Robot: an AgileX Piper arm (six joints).
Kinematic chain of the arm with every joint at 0, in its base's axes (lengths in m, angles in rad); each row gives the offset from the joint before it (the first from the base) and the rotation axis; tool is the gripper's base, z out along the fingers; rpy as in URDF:
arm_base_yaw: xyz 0 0 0.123 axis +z
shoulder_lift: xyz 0 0 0 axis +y
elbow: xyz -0.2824 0 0.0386 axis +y
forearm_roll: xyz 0.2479 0 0.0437 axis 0.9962 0 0.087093
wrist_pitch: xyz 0 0 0 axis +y
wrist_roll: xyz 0.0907 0 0.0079 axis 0.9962 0 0.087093
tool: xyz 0 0 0 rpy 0 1.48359 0
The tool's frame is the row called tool.
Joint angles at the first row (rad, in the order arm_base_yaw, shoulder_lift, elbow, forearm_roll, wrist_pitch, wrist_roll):
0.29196, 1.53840, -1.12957, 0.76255, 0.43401, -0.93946
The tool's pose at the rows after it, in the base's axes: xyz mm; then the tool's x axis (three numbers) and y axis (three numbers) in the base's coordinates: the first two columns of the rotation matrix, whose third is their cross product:
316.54, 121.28, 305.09, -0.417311, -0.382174, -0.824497, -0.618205, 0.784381, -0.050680
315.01, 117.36, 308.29, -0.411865, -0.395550, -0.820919, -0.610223, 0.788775, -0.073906
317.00, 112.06, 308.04, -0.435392, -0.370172, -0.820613, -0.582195, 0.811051, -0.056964
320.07, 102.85, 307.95, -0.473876, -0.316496, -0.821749, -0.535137, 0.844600, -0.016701
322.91, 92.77, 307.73, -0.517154, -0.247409, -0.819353, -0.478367, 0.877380, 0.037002
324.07, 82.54, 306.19, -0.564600, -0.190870, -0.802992, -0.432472, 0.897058, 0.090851
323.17, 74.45, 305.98, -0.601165, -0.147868, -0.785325, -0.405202, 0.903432, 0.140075
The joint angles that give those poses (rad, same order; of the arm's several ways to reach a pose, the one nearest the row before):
0.29150, 1.50750, -1.12957, 0.71759, 0.43402, -0.92876
0.28597, 1.49455, -1.12957, 0.66806, 0.43400, -0.89757
0.27136, 1.49467, -1.12957, 0.64982, 0.43019, -0.85500
0.24284, 1.49466, -1.12956, 0.64584, 0.43018, -0.80159
0.21101, 1.49467, -1.12959, 0.64577, 0.43446, -0.73814
0.17595, 1.49464, -1.12957, 0.64579, 0.46404, -0.68563
0.14411, 1.49061, -1.12957, 0.66645, 0.50546, -0.66565

